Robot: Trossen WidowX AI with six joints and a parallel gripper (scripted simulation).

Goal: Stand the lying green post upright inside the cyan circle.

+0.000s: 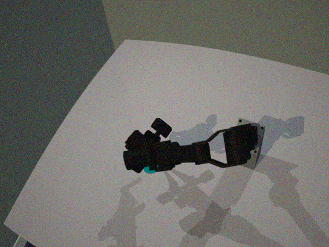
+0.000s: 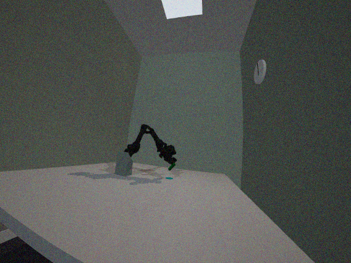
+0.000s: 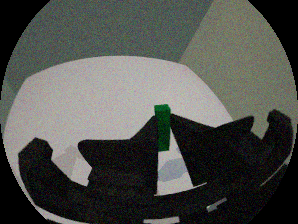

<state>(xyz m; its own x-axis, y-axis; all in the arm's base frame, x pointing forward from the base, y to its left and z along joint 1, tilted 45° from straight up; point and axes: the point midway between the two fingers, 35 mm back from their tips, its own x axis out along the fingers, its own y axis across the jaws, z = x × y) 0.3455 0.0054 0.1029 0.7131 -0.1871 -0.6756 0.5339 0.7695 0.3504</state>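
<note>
The cyan circle lies 30 mm behind my gripper tip, 30 mm to the left of it and 120 mm below it. Also, from my gripper tip: green post: 10 mm behind, 20 mm below.
</note>
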